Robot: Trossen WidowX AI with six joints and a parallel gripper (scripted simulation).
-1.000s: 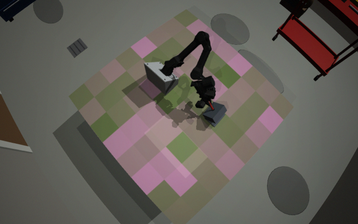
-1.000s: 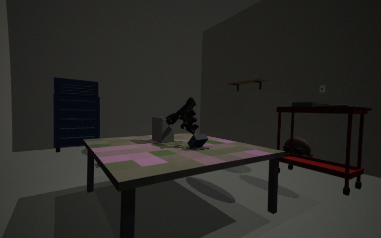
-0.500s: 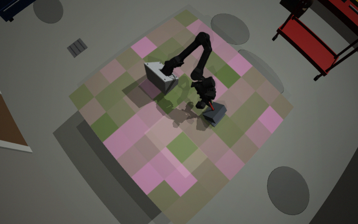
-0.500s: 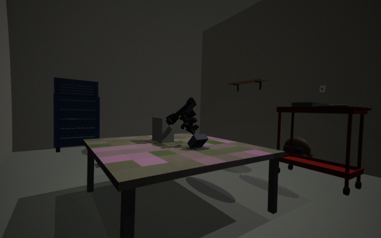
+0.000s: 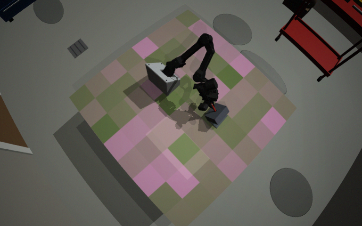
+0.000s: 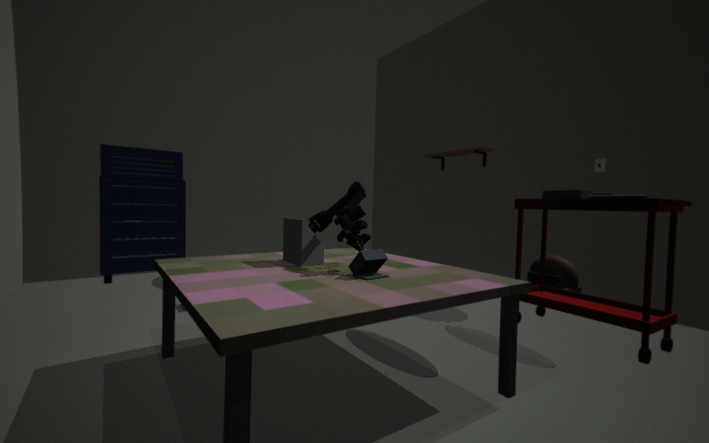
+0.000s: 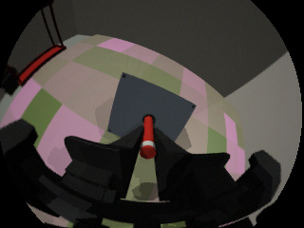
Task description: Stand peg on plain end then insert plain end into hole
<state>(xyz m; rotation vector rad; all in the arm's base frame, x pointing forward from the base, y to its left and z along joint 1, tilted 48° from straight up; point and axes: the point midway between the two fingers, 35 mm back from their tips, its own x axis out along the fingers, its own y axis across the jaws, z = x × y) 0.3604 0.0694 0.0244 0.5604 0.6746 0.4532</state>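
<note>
Now: the dark sloped panel 4 cm below my gripper tip and 4 cm ahead of it. The rest, counted from my gripper tip: red peg: 1 cm behind, 1 cm above.
</note>
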